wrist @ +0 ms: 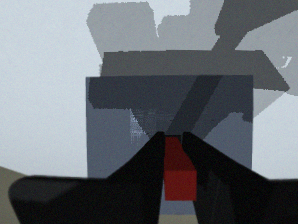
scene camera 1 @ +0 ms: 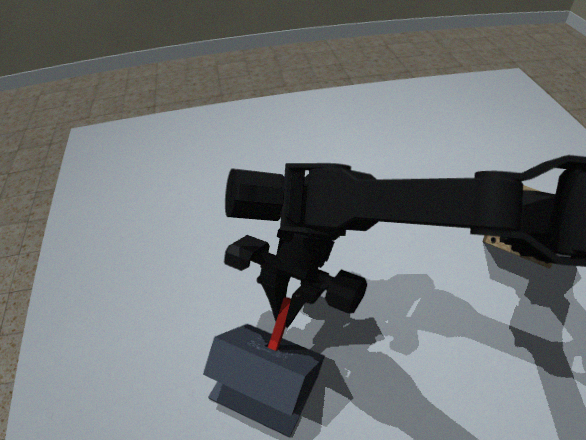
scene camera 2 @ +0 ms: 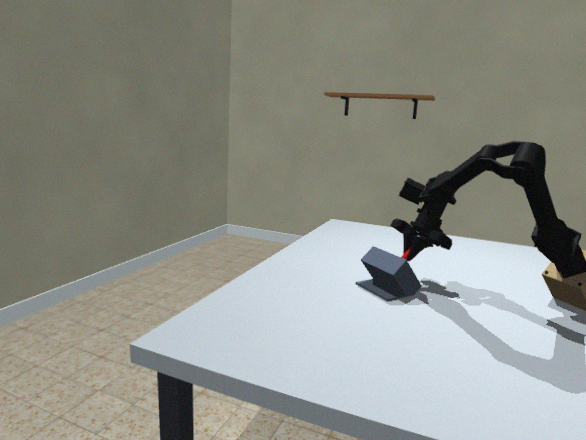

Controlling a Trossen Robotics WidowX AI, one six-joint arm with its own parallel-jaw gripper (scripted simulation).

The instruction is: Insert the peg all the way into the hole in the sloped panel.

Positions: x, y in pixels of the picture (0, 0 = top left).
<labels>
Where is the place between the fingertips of my gripper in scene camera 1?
At 283, 324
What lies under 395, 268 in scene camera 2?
A dark grey sloped panel.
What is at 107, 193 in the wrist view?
My gripper.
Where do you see a red peg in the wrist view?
180, 175
</labels>
